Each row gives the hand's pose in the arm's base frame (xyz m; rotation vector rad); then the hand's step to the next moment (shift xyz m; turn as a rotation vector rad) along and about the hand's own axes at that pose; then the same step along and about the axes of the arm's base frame.
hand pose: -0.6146 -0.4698 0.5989 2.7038 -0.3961 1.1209
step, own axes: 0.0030 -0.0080 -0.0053 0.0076 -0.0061 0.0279
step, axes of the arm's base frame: 0.0010 0.0085 0.0053 0.0256 -0.0031 -0.0144
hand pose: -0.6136 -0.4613 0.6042 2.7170 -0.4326 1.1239
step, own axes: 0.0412 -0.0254 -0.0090 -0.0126 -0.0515 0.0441
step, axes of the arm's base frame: 0.0301 0.0181 0.0345 0.0376 0.0395 -0.0422
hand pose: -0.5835 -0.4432 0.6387 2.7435 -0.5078 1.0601
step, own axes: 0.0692 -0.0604 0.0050 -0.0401 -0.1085 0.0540
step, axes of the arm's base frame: 0.0731 0.0372 0.0416 0.0456 0.0969 -0.0694
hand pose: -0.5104 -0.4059 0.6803 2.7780 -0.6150 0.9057
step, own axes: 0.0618 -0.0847 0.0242 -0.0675 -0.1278 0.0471
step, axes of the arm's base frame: 0.0943 0.0494 0.0155 0.0301 0.1254 -0.0805
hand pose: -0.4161 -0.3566 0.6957 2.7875 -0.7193 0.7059
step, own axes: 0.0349 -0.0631 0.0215 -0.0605 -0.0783 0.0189
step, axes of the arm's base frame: 0.0668 0.0344 -0.0050 -0.0003 0.0875 -0.0500
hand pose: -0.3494 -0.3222 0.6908 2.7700 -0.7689 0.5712
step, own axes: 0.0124 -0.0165 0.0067 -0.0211 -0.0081 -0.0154
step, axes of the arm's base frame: 0.0206 0.0063 -0.0024 -0.0171 0.0209 0.0043
